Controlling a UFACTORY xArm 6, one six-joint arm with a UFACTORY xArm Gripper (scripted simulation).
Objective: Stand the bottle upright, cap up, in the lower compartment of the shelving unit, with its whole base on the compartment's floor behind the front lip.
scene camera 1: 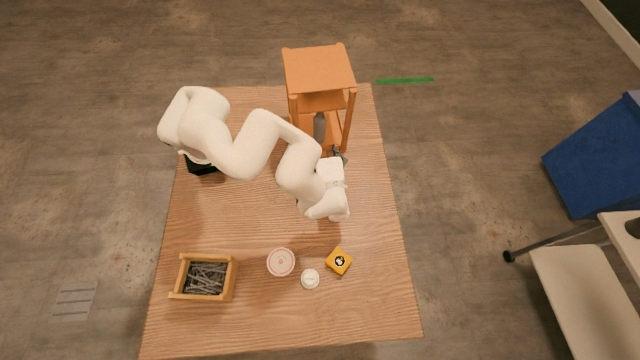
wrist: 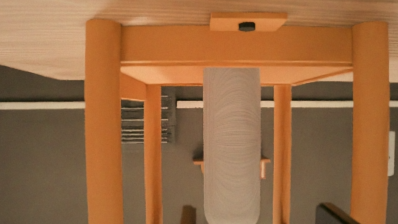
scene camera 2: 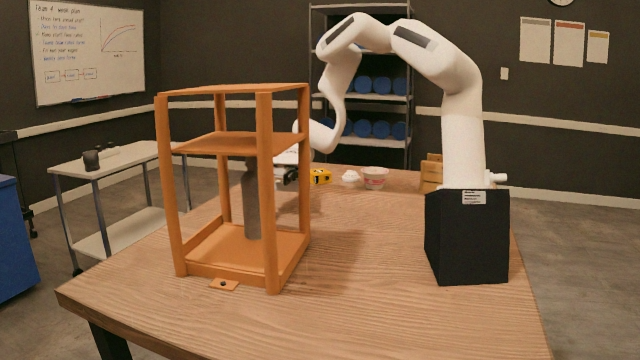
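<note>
I can see my gripper (scene camera 1: 324, 146). A bottle (scene camera 2: 249, 180) is visible to me as well. And there is an orange shelving unit (scene camera 2: 219, 250), which I also find as the unit (scene camera 1: 316, 69) and, from the wrist, as the unit (wrist: 155, 56).
</note>
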